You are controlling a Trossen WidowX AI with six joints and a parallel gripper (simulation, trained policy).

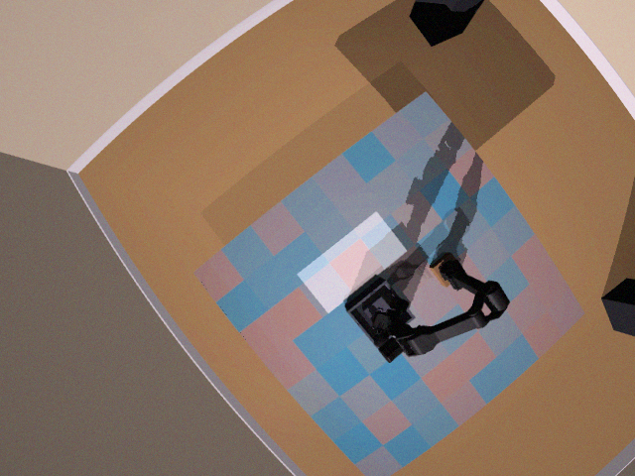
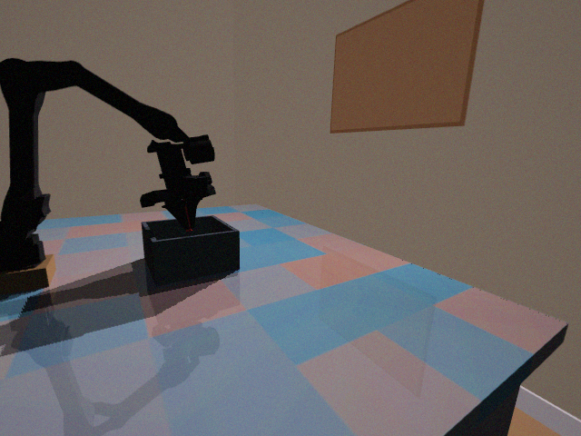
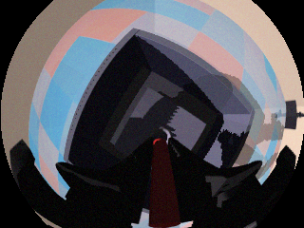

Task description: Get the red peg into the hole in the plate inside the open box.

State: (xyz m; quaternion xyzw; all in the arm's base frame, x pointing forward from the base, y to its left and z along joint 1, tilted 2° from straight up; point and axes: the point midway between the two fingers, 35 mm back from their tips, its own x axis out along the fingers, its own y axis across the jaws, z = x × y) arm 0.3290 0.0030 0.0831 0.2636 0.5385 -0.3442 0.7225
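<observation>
The red peg is 3 cm above my gripper tip, 1 cm to the left of it and 1 cm behind it. Also, from my gripper tip: dark box: 6 cm below; grey plate: 5 cm below.
</observation>
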